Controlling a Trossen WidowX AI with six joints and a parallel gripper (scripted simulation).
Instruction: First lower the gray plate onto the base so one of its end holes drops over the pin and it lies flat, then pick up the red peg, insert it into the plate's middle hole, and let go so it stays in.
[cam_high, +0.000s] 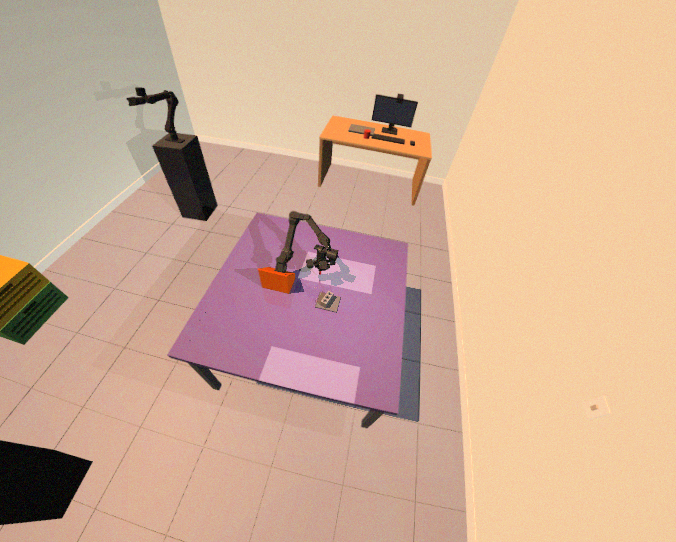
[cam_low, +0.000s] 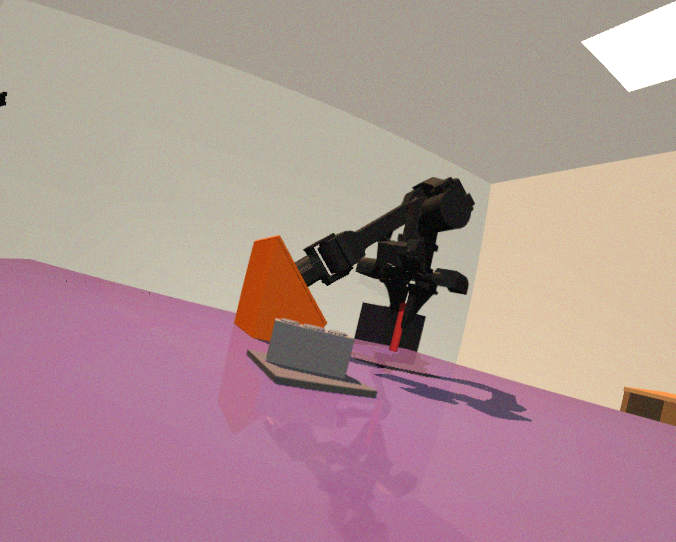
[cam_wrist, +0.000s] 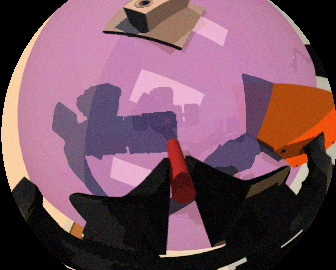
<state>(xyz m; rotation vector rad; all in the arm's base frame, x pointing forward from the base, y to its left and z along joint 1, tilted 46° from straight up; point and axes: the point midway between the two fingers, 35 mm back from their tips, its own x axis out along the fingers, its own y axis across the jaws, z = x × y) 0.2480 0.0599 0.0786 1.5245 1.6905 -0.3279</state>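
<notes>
Now: gripper tip 80 mm short of the gray plate, 190 mm to the left of it and 40 mm above it. From my gripper tip the other things lie so: base (90 mm ahead, 170 mm to the right, 70 mm below); then red peg (right at my gripper tip).
</notes>
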